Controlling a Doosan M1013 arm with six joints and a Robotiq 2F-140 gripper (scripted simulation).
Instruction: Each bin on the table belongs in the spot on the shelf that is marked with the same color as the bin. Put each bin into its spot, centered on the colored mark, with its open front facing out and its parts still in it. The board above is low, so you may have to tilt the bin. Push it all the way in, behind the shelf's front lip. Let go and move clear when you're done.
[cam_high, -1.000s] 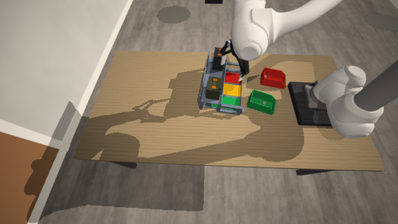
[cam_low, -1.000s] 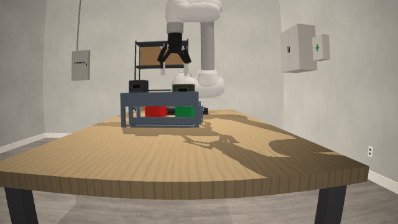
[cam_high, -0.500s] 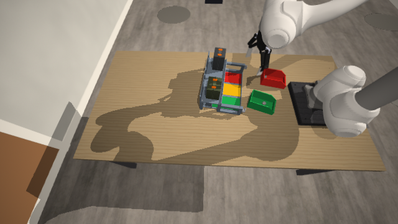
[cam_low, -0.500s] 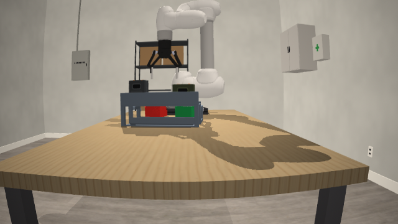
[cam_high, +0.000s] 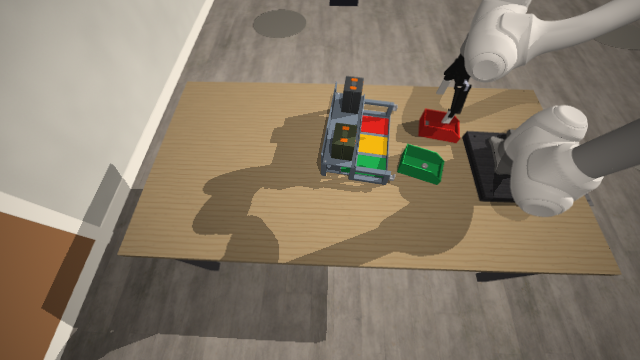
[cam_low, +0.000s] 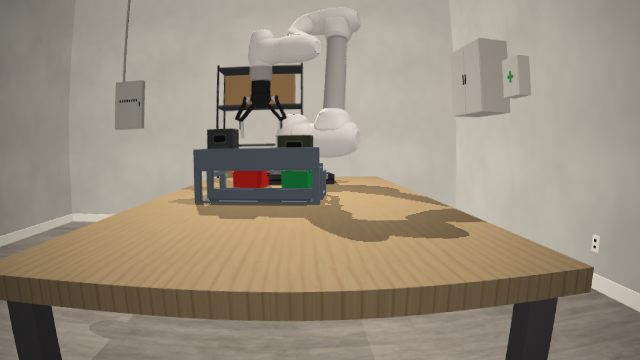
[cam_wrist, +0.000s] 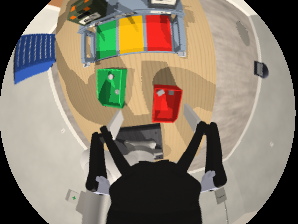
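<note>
Now: hand 7 cm past the red bin, 5 cm to the left of it and 17 cm above it. The rest, counted from my hand: green bin 2 cm ahead, 16 cm to the left, 17 cm below.
</note>
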